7 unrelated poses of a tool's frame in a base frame.
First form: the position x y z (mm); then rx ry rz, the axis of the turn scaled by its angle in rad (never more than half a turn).
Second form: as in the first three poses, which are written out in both.
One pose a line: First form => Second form
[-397 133 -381 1.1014 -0.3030 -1.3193] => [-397 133 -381 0.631 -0.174 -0.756 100.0]
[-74 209 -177 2.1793 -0.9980 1.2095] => [-74 209 -177 0.812 -0.372 0.450 153.8]
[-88 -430 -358 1.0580 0.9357 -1.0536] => [-88 -430 -358 0.600 0.531 -0.598 101.0]
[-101 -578 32 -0.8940 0.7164 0.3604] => [-101 -578 32 -0.744 0.597 0.300 68.8]
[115 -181 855 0.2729 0.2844 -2.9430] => [115 -181 855 0.092 0.096 -0.991 170.1]
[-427 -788 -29 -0.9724 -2.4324 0.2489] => [-427 -788 -29 -0.370 -0.924 0.095 150.8]
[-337 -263 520 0.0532 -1.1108 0.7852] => [-337 -263 520 0.039 -0.816 0.577 78.0]
